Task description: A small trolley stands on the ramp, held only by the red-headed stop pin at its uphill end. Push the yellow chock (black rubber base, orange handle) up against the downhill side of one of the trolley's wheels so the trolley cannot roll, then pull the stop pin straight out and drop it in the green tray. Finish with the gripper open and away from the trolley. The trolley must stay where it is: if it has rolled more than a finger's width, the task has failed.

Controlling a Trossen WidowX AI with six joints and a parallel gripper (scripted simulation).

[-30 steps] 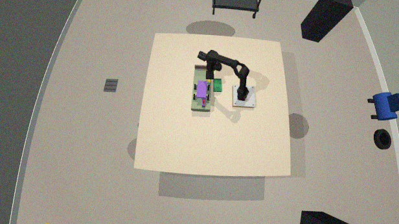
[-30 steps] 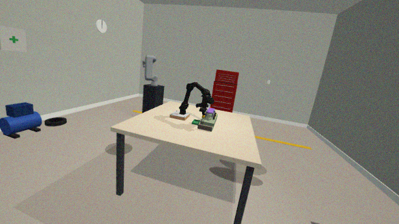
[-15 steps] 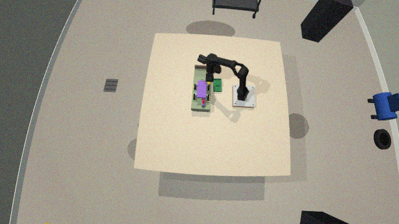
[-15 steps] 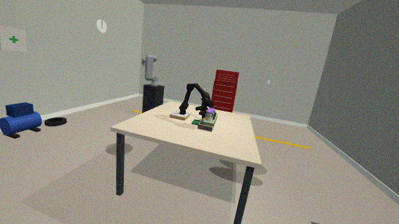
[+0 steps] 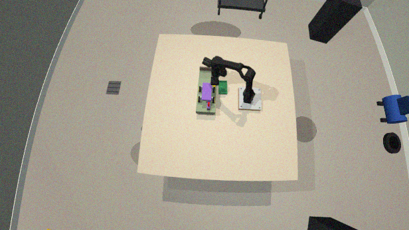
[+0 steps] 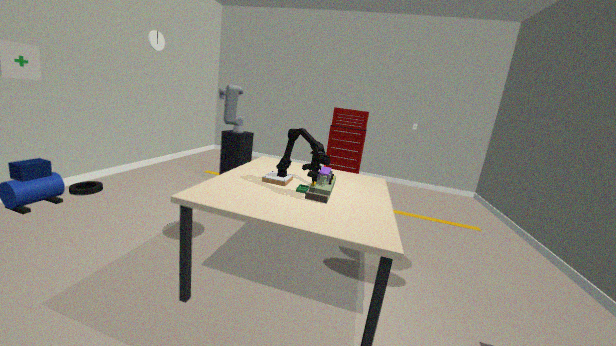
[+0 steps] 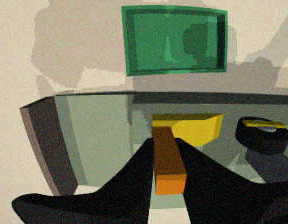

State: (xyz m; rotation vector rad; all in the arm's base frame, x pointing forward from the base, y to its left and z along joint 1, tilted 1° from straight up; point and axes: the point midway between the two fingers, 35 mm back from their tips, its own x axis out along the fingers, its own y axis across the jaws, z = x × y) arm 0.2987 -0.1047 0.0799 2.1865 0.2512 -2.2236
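My gripper tip is 1 cm short of the red-headed stop pin, 24 cm to the right of it and 4 cm below it. Round my gripper tip: yellow chock: 2 cm to the left, 1 cm below; purple trolley: 4 cm ahead, 14 cm to the left, 2 cm above; green tray: 8 cm behind, 2 cm to the left, 10 cm below.
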